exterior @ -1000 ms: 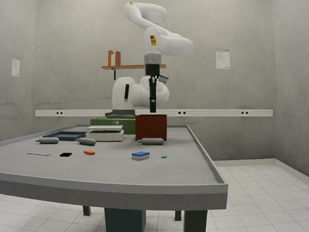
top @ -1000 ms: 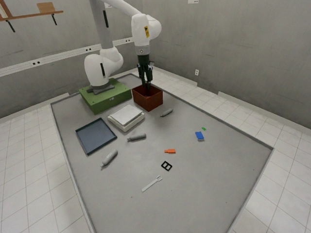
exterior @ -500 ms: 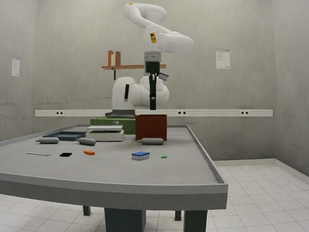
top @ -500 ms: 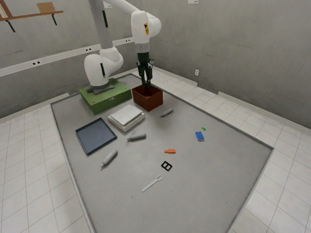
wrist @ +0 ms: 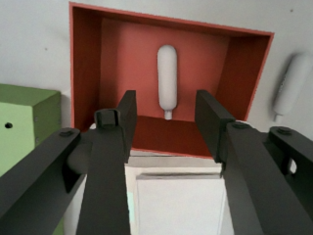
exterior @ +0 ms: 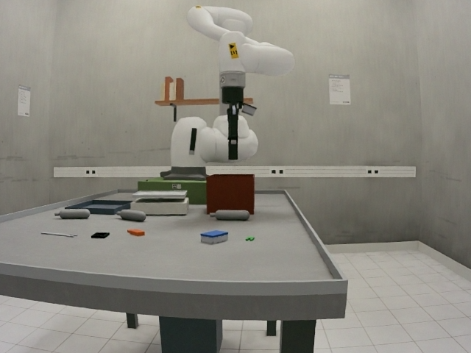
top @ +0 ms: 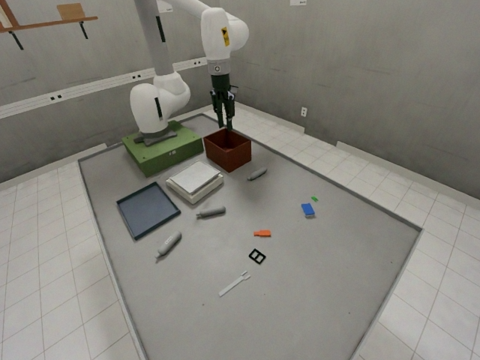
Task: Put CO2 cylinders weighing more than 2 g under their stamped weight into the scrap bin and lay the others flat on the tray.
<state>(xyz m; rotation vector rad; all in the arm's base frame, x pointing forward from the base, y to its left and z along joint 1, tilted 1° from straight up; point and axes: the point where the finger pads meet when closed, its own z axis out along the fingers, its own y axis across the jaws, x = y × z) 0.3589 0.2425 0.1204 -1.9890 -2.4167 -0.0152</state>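
The grey CO2 cylinder is 29 cm to the right of my hand, 25 cm ahead of it and 20 cm below it. Round my hand: white scale (24 cm to the right, 17 cm below, 7 cm ahead); scale plate (23 cm to the right, 15 cm below, 8 cm ahead); red-brown scrap bin (17 cm below).
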